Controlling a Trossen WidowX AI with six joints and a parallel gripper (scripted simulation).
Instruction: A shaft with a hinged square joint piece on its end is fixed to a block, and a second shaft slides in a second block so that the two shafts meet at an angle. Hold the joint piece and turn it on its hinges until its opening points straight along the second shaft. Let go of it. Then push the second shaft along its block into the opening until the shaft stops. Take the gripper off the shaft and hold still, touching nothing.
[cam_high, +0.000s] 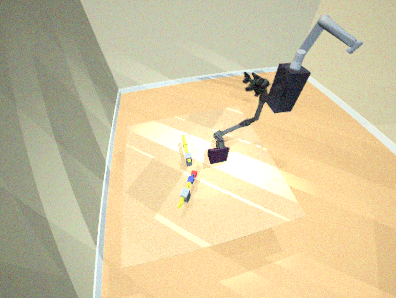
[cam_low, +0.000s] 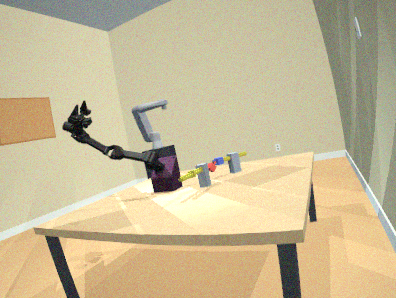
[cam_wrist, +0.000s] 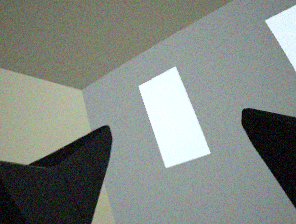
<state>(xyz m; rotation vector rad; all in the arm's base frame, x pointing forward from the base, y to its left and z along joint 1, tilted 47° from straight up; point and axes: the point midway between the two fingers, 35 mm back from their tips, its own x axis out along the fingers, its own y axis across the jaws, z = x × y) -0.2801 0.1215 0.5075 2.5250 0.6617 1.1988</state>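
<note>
Now: gripper tip 500 mm short of the red joint piece, 460 mm to the right of it and 530 mm above it.
</note>
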